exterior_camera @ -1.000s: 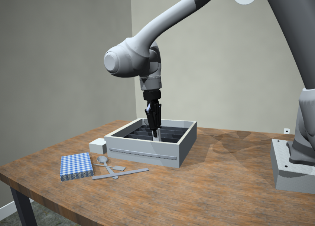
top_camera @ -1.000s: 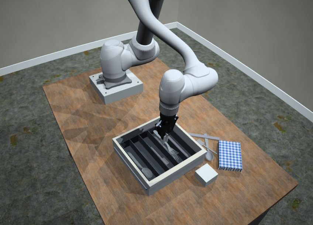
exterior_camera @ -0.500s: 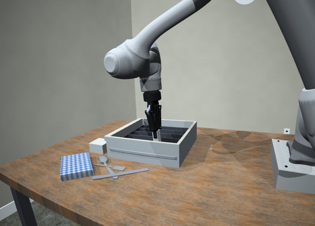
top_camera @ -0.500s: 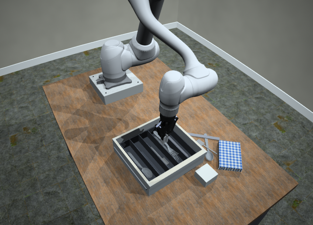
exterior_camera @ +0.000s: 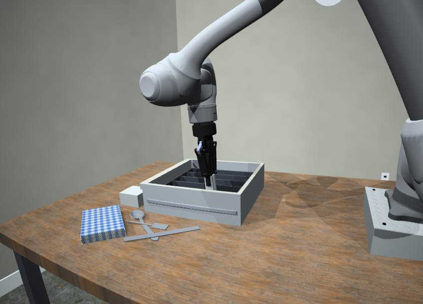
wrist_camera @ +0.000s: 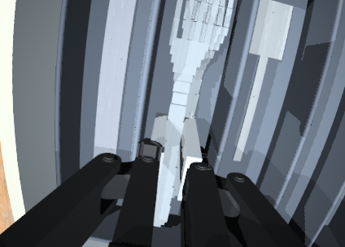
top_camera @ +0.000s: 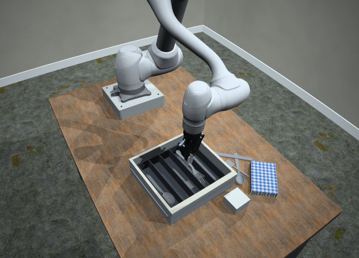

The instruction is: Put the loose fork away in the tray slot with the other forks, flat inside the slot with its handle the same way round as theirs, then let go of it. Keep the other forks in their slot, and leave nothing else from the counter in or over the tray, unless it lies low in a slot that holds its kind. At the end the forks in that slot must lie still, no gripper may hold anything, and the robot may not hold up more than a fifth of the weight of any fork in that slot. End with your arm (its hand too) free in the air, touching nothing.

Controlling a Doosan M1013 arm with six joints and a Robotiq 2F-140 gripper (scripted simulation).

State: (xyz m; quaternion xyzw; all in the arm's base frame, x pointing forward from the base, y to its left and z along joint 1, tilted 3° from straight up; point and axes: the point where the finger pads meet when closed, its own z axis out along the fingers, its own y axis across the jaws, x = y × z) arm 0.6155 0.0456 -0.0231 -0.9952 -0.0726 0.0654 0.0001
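My hand is 60 mm to the left of the tray, 40 mm short of it and 30 mm above it. From my hand the other things lie so: checked napkin stack (280 mm to the left, 210 mm ahead, 60 mm below); then white block (260 mm ahead, 90 mm to the left, 50 mm below).
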